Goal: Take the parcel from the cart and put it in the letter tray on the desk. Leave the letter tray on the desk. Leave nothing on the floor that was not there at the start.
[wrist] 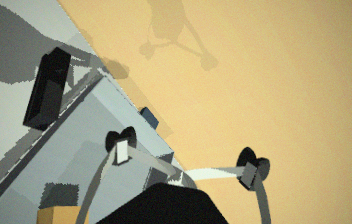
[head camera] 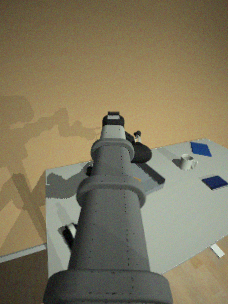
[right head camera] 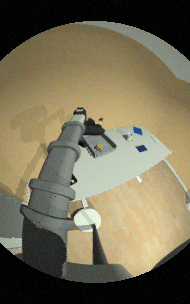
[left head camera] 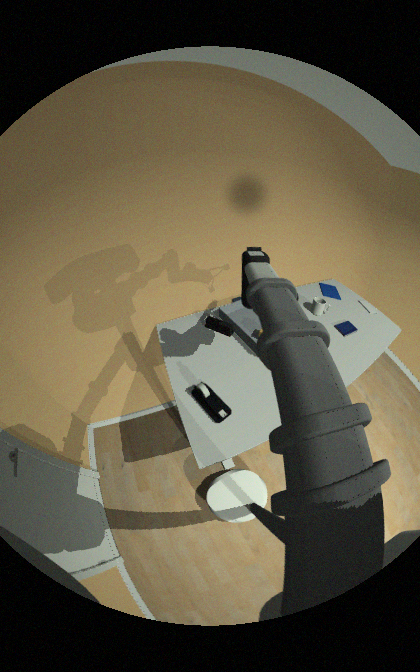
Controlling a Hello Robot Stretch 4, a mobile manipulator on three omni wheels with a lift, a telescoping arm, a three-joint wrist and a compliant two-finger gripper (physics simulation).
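Places are measured from the robot's base along level axes (x ahead, y left, z up), in millimetres.
Where they show: gripper, fingertip midpoint: [wrist: 186, 150]; robot's base at its link origin: [right head camera: 87, 219].
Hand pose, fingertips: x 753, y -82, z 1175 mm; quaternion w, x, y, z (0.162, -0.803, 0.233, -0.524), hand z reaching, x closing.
Observation:
Each offset is from my fingertips to the top centre of the thing. "spot": to the spot under its first point. Level surfaces: height alone.
The parcel, a small orange-brown box @[dy -45, dx -41, dz -201 mm] [right head camera: 99, 147] [wrist: 60, 215], sits inside the grey letter tray @[dy -21, dx +49, dz -188 mm] [right head camera: 107, 151] [wrist: 70, 145], which stands on the desk @[dz -253 mm] [head camera: 175, 215] [left head camera: 245, 375] [right head camera: 125, 162]. In the left head view the arm hides part of the tray [left head camera: 239, 320]. My gripper [wrist: 186, 150] is open, its two fingertips wide apart with no object between them. It hangs above the tray's far side and the desk's back edge, apart from the parcel. The head view shows the dark gripper body, with the fingers partly hidden. The cart is not identifiable in these views.
A black block @[dy +177, dx +33, dz -199 mm] [left head camera: 219, 325] [wrist: 48, 90] lies beside the tray. A black tape dispenser [left head camera: 212, 402] lies nearer the desk's front. A white mug @[spot: dy -414, dx +125, dz -185 mm] [head camera: 187, 162] and two blue books @[dy -687, dx +435, dz -245 mm] [head camera: 201, 149] @[dy -565, dx +0, dz -241 mm] [head camera: 215, 182] are to the right. A white round seat [left head camera: 235, 495] stands before the desk.

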